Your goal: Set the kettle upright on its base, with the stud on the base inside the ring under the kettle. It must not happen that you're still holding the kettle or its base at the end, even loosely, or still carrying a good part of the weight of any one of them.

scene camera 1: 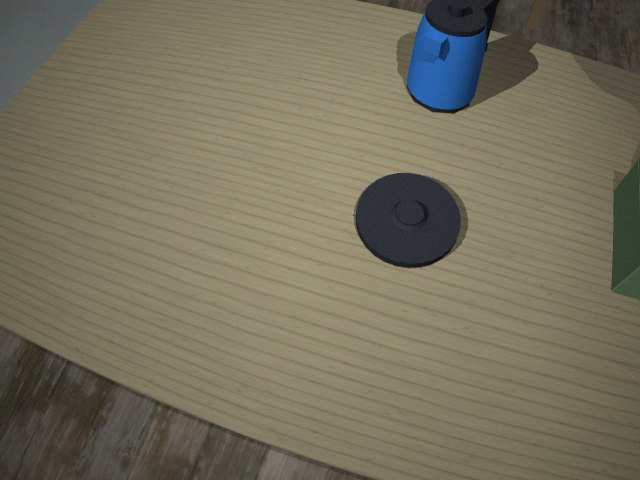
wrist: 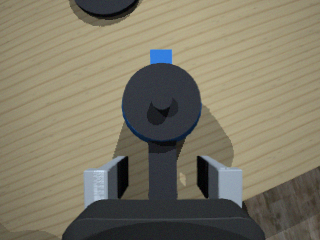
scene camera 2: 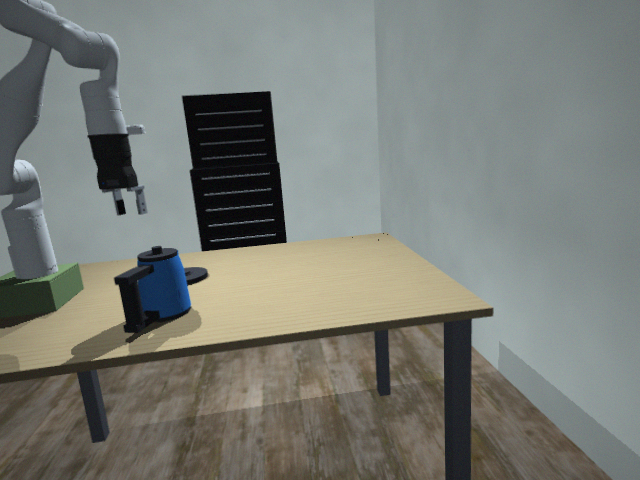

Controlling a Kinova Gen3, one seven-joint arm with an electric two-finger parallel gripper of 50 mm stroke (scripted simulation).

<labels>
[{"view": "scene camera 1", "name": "round black base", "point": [420, 231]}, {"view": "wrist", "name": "my gripper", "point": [162, 170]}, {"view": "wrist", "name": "blue kettle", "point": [162, 119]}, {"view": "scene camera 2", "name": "my gripper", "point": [132, 214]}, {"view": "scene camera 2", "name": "blue kettle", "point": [157, 288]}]
</labels>
